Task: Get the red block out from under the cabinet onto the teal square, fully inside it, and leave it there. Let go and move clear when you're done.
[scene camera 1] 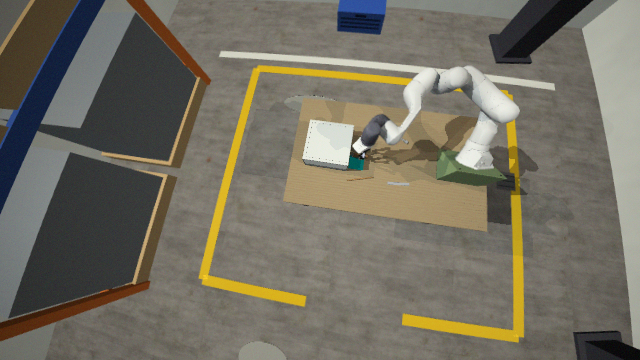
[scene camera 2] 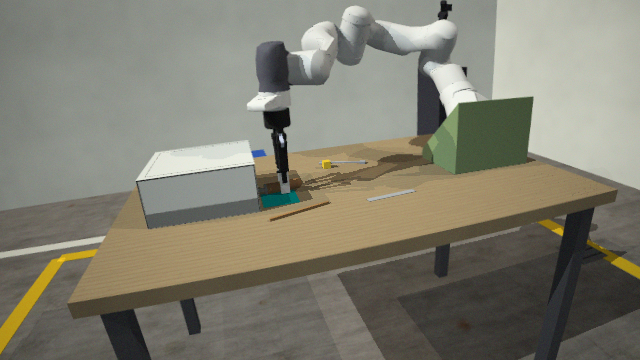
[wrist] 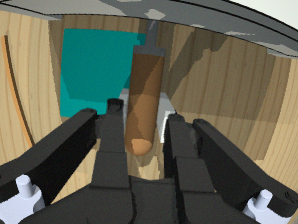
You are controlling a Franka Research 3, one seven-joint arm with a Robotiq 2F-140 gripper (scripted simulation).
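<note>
There is a hook tool [wrist: 147, 67] here, and I can see a teal square [wrist: 96, 65] too. As for my gripper [scene camera 2: 284, 190], I find it in the wrist view [wrist: 142, 102] as well.
</note>
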